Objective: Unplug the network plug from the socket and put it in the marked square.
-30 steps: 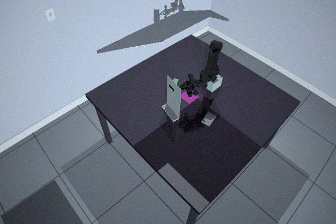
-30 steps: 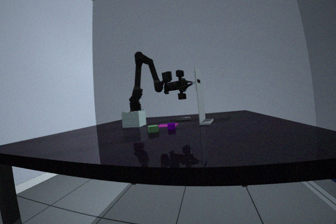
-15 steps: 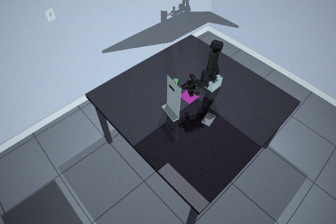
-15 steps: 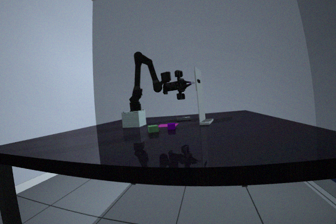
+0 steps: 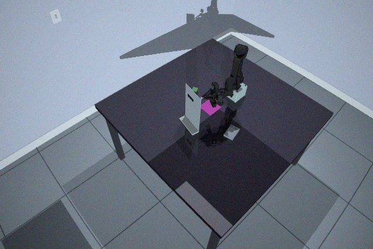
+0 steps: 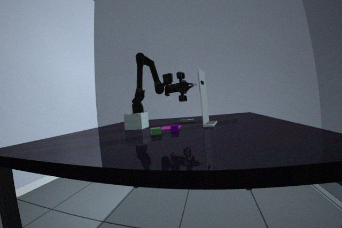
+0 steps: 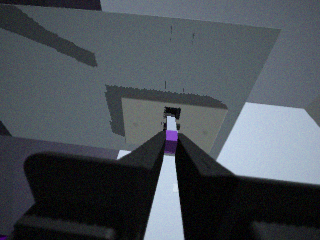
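Right now my gripper tip is 240 mm above the magenta marked square, 160 mm past it and 20 mm to the left of it. From my gripper tip the other things lie so: white upright panel: 100 mm below, 60 mm ahead, 50 mm to the right; then purple block: 230 mm below, 150 mm to the right, 130 mm behind; then purple network plug: 10 mm ahead.
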